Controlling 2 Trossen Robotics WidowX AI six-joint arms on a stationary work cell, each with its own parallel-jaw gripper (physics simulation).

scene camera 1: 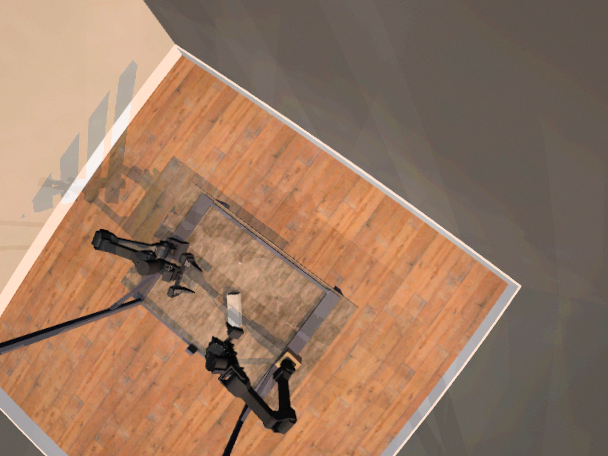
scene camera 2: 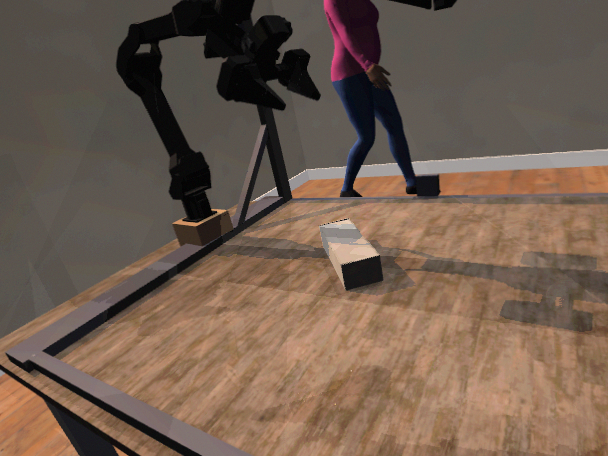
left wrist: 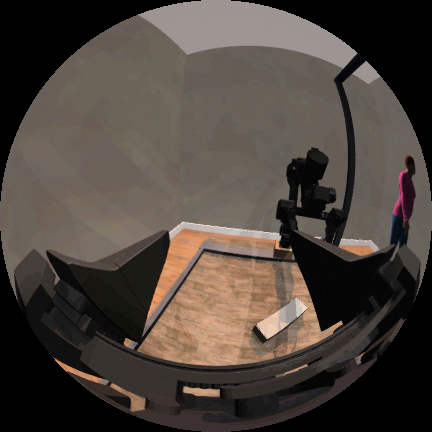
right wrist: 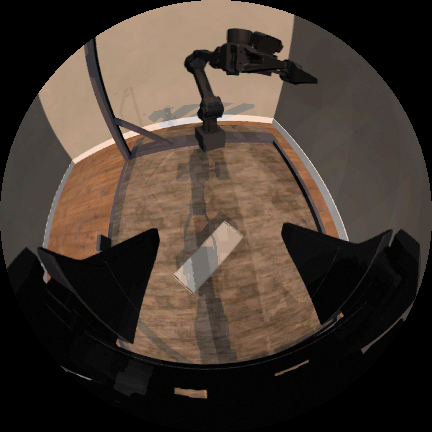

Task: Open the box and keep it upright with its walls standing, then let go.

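Pixels of known places: left gripper, between the fingertips: (scene camera 1: 198, 282) (left wrist: 232, 236) (right wrist: 303, 73); right gripper, between the fingertips: (scene camera 1: 219, 329) (scene camera 2: 302, 102) (right wrist: 222, 232); left arm's base, origin of its link: (scene camera 1: 171, 248) (right wrist: 209, 128); right arm's base, origin of its link: (scene camera 1: 288, 364) (scene camera 2: 200, 216) (left wrist: 284, 244).
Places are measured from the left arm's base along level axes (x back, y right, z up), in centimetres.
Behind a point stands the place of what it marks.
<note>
The box (scene camera 1: 234, 307) {x -44.8, y 17.7, z -3.4 cm} (scene camera 2: 352, 245) {x -43.1, y 17.1, z -3.3 cm} (left wrist: 280, 321) {x -43.2, y 18.3, z -3.3 cm} (right wrist: 210, 257) {x -45.5, y 19.9, z -3.2 cm} is a long, low block with a white top and a dark end. It lies on the wooden table (scene camera 1: 290, 280) {x -68.4, y -6.8, z -7.9 cm} (scene camera 2: 300, 350) {x -47.8, y -3.7, z -7.9 cm}, and its top looks flat and closed, with no walls standing. My right gripper (scene camera 2: 301, 102) {x -47.6, y 19.7, z 21.2 cm} (right wrist: 222, 232) {x -47.6, y 19.7, z 21.2 cm} is open and empty, pointing down over the table, high above and close to the box. My left gripper (scene camera 1: 197, 281) {x -35.1, y 0.0, z 31.7 cm} (left wrist: 232, 236) {x -35.1, y 0.0, z 31.7 cm} is open and empty, raised at the left of scene camera 1, apart from the box. It is mostly out of view in scene camera 2.
A grey metal frame (scene camera 1: 197, 215) (scene camera 2: 125, 295) runs along the table edges. A dark upright post (scene camera 2: 275, 155) {x -70.3, y 60.1, z 6.6 cm} (left wrist: 350, 150) {x -70.2, y 60.3, z 52.2 cm} rises beside the right arm's base. A small black block (scene camera 1: 191, 349) {x -29.8, y 49.8, z -3.6 cm} (scene camera 2: 428, 185) {x -29.3, y 49.6, z -4.5 cm} (right wrist: 102, 242) {x -29.7, y 49.8, z -3.3 cm} is at the table edge. A person (scene camera 2: 352, 40) (left wrist: 407, 192) stands beyond the table.
</note>
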